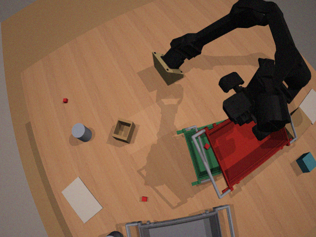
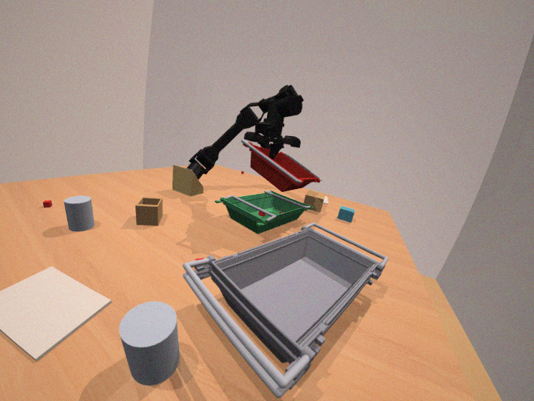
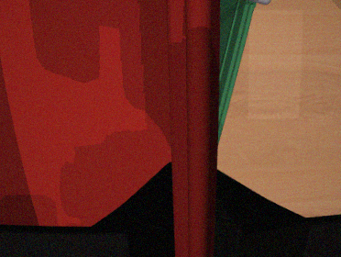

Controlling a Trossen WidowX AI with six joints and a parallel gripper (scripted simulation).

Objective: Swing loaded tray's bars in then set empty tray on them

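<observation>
My gripper tip is now 70 mm short of the red tray and 10 mm below it. Round my gripper tip: box: 210 mm behind, 290 mm to the right, 160 mm below; then tan block: 160 mm ahead, 260 mm to the left, 140 mm below; then teal cube: 310 mm ahead, 210 mm to the left, 150 mm below.
</observation>
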